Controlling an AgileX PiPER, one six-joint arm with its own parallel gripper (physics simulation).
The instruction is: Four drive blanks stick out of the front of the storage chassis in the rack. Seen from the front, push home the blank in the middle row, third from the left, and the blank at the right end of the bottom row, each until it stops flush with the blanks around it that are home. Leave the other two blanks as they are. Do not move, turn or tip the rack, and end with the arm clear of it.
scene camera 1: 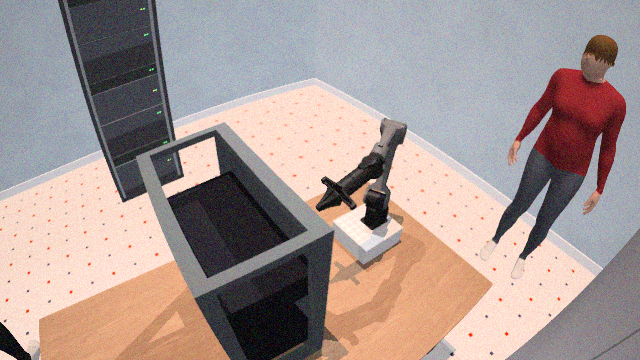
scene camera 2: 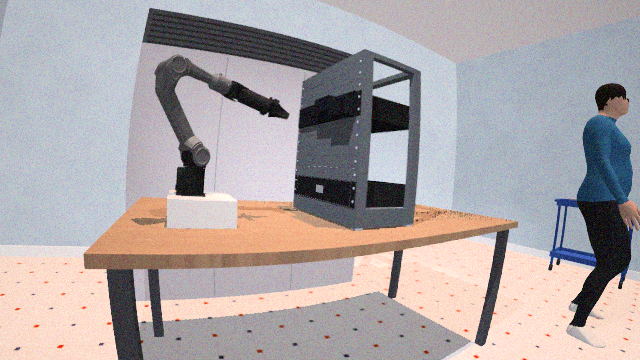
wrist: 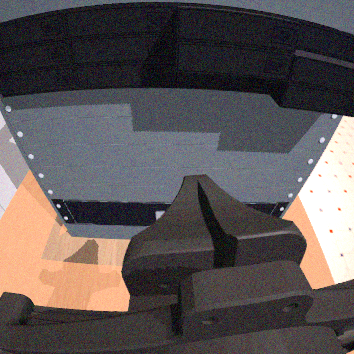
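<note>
The rack [scene camera 1: 272,181] [scene camera 2: 363,165] [wrist: 100,165] stands upright on the table. The dark storage chassis [scene camera 2: 306,118] [wrist: 35,50] crosses the top of the wrist view. Blanks in the third column [wrist: 235,55] stand forward of those to their left. A blank at the right end [wrist: 325,82] stands out further, low in the chassis. The dark, grainy picture does not show clearly which rows stick out. My gripper [scene camera 1: 320,207] [scene camera 2: 288,116] [wrist: 195,189] is shut and empty, tilted downward in front of the rack, apart from it, with its tips at about chassis height.
A black unit [scene camera 2: 340,193] [wrist: 110,214] with a white label sits low in the rack. My arm's white base block [scene camera 1: 367,246] [scene camera 2: 200,212] stands on the wooden table [scene camera 1: 430,285] [scene camera 2: 260,256]. A tall server rack [scene camera 1: 125,107] and two people [scene camera 1: 575,120] [scene camera 2: 602,160] stand beyond it.
</note>
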